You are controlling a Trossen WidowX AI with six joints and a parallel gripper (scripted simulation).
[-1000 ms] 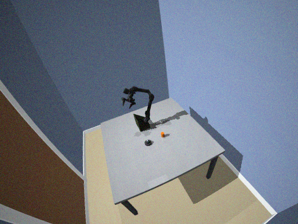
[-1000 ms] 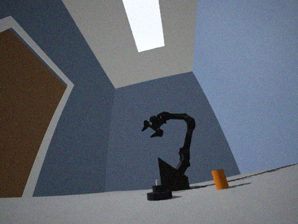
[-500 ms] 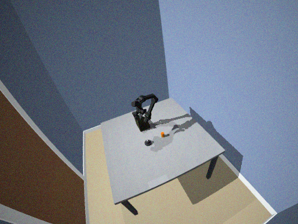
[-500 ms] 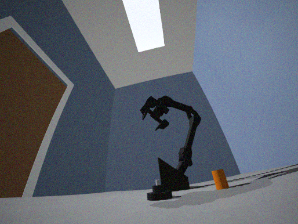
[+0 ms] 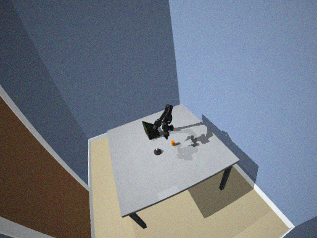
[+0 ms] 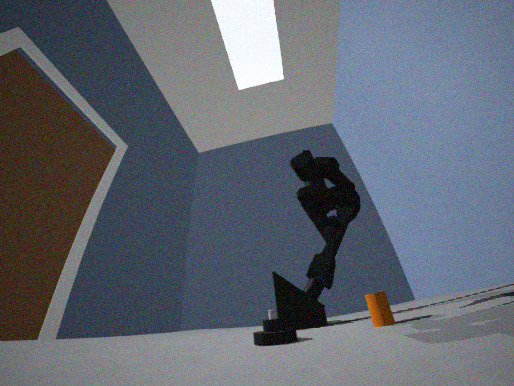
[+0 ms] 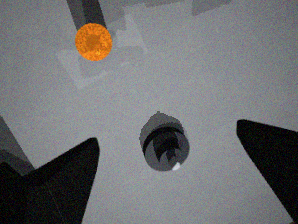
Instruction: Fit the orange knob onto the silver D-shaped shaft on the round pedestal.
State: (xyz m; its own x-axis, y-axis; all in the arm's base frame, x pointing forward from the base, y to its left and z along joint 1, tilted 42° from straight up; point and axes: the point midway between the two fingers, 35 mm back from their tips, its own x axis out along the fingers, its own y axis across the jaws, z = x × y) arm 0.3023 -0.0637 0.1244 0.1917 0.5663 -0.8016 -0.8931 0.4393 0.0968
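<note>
My gripper tip is now 140 mm above the orange knob, 70 mm to the right of it and 10 mm past it. From my gripper tip the other things lie so: round pedestal 150 mm below, 140 mm to the right, 10 mm behind.
</note>
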